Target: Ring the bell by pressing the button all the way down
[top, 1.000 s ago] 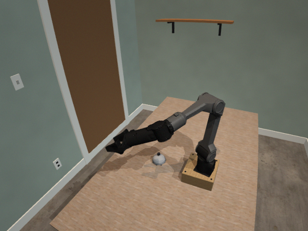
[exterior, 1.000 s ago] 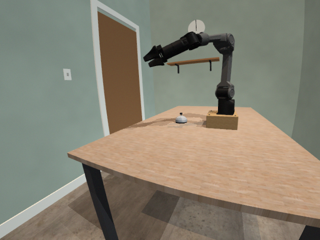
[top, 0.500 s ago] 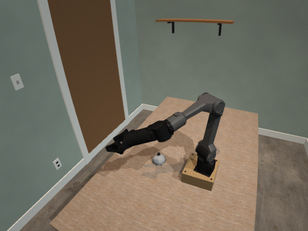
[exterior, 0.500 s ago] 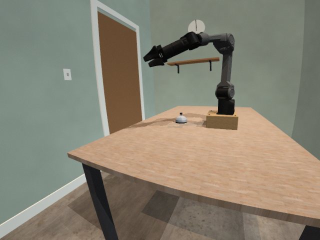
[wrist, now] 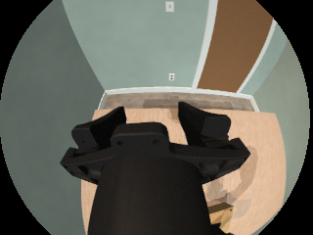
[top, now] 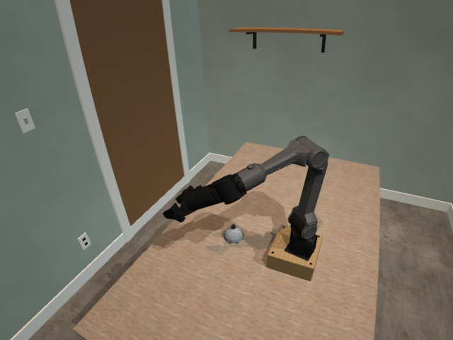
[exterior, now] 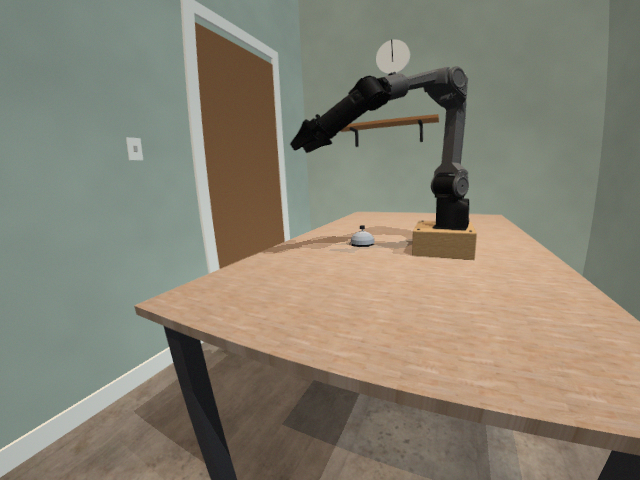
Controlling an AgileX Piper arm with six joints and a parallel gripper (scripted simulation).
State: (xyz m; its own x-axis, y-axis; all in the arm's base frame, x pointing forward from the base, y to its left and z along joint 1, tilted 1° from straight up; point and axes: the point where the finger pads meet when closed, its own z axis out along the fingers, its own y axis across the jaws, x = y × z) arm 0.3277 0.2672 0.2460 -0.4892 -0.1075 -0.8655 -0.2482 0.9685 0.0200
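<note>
The button is 26 cm below my hand, 25 cm to the right of it and 5 cm behind it. From my hand the other things lie so: silver bell (28 cm below, 25 cm to the right, 5 cm behind).
</note>
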